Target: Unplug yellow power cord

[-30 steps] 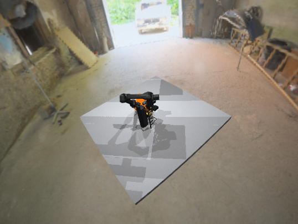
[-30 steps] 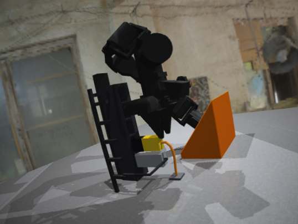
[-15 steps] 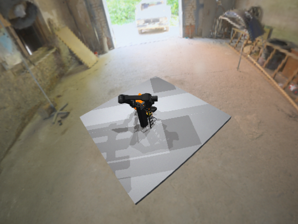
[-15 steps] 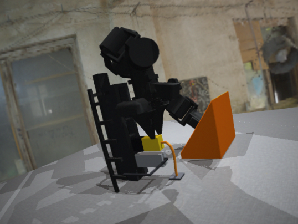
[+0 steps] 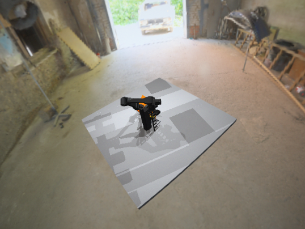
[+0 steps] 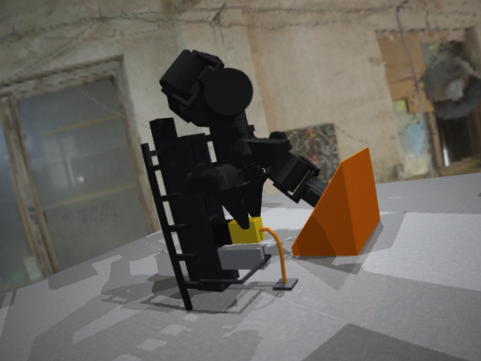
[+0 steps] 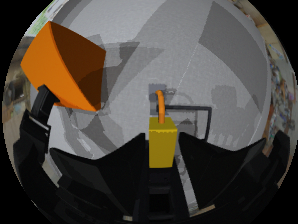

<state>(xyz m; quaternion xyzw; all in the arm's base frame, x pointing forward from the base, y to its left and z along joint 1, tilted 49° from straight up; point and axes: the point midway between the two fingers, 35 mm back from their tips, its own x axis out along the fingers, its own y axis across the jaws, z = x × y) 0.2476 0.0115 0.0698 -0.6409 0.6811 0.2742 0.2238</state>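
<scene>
Now: gripper tip 30 mm to the left of the yellow plug.
</scene>
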